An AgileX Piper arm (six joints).
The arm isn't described. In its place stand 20 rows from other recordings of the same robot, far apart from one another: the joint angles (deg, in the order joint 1, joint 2, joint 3, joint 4, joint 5, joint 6), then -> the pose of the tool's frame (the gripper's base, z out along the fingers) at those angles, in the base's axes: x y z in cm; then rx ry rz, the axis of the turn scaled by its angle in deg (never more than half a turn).
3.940, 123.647, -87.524, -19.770, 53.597, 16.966 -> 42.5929, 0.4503, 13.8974, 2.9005, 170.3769, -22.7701
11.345, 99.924, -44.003, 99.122, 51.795, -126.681 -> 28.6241, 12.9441, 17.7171, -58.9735, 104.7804, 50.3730
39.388, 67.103, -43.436, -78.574, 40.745, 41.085 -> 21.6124, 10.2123, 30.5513, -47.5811, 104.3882, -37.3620
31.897, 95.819, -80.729, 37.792, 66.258, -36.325 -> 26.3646, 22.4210, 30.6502, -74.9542, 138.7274, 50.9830
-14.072, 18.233, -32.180, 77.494, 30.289, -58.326 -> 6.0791, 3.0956, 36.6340, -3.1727, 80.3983, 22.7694
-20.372, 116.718, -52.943, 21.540, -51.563, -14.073 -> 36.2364, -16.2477, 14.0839, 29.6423, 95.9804, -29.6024
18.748, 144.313, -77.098, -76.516, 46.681, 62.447 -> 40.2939, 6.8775, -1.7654, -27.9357, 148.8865, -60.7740
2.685, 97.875, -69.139, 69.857, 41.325, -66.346 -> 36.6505, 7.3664, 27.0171, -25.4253, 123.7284, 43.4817
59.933, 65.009, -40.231, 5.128, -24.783, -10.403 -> 12.8048, 21.4382, 33.8890, -45.9960, 74.5634, 42.0090
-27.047, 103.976, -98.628, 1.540, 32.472, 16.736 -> 38.6268, -19.5738, 35.8851, 46.6537, 113.6639, -4.3774
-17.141, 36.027, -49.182, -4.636, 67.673, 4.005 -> 7.8965, -3.1475, 35.0378, 25.4524, 137.5572, -11.8914
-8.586, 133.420, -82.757, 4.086, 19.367, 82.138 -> 44.6837, -6.5291, 5.5138, 117.0216, 108.5926, 23.6136
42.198, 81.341, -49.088, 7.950, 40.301, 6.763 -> 18.9840, 18.3113, 22.9097, -42.1566, 155.2309, 21.3218
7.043, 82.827, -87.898, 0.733, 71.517, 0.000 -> 28.7268, 3.6603, 39.3565, -9.2332, 151.2326, 3.3634
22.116, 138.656, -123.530, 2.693, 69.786, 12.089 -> 46.5576, 19.3533, 16.8596, -13.8865, 170.3726, 8.1560
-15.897, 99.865, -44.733, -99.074, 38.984, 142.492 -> 28.8716, -14.1006, 16.7727, 75.2406, 99.7429, -30.3475
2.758, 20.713, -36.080, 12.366, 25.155, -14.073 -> 6.6832, 1.1513, 36.0107, -8.5898, 93.8975, 4.2277
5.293, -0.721, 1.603, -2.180, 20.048, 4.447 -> 5.3046, 0.3723, 17.3019, -2.1546, 105.9417, 4.6742
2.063, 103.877, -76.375, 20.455, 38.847, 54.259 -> 38.9322, 3.3985, 23.5692, 84.8954, 133.4281, 39.5931
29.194, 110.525, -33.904, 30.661, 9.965, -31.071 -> 21.4753, 12.9191, 5.3574, -44.9705, 165.4156, 10.9451
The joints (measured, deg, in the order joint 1, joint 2, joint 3, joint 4, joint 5, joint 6), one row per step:
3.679, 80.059, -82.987, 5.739, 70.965, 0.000
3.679, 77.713, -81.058, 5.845, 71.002, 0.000
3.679, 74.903, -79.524, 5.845, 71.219, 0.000
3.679, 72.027, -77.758, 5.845, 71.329, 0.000
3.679, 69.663, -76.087, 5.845, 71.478, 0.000
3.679, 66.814, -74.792, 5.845, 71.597, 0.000
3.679, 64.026, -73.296, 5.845, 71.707, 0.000
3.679, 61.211, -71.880, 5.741, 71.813, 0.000
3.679, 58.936, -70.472, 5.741, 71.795, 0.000
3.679, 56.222, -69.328, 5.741, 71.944, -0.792
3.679, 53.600, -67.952, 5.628, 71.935, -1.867
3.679, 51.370, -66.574, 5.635, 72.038, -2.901
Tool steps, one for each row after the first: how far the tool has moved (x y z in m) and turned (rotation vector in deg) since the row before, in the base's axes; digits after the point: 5 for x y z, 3 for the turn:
-0.01152, -0.00058, 0.00140, 0.129, -0.373, 0.019
-0.01375, -0.00087, 0.00479, 0.065, -1.058, 0.022
-0.01401, -0.00089, 0.00330, 0.062, -0.999, 0.011
-0.01160, -0.00074, 0.00103, 0.032, -0.544, 0.015
-0.01380, -0.00088, 0.00426, 0.090, -1.433, 0.012
-0.01348, -0.00086, 0.00236, 0.073, -1.180, 0.011
-0.01354, -0.00102, 0.00219, -0.020, -1.297, -0.017
-0.01068, -0.00069, 0.00008, 0.057, -0.883, -0.002
-0.01304, -0.00083, 0.00206, -0.366, -1.524, 0.656
-0.01216, -0.00095, 0.00020, -0.660, -1.401, 0.819
-0.01025, -0.00064, -0.00137, -0.573, -0.885, 0.825

